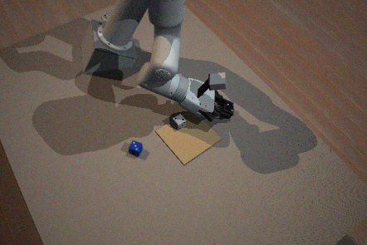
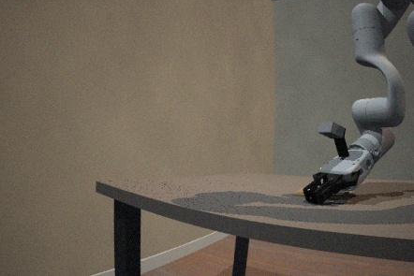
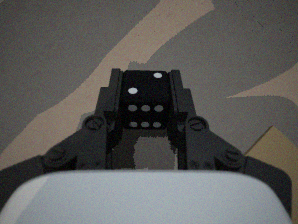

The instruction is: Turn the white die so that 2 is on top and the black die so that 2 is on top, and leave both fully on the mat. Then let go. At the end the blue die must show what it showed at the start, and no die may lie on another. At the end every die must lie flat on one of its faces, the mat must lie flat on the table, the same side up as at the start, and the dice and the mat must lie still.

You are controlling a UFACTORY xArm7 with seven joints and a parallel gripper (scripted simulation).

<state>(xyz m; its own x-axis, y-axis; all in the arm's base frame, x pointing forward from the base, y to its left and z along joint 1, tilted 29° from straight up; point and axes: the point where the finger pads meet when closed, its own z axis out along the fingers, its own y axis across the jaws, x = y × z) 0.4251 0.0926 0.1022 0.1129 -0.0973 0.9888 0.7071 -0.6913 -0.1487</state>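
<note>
My gripper is now right at the black die. Also, from my hand: blue die 29 cm to the right, 6 cm behind, 1 cm below; then white die 14 cm to the right, 5 cm behind, 1 cm below; then tan mat 14 cm to the right, 2 cm below, 1 cm behind.
</note>
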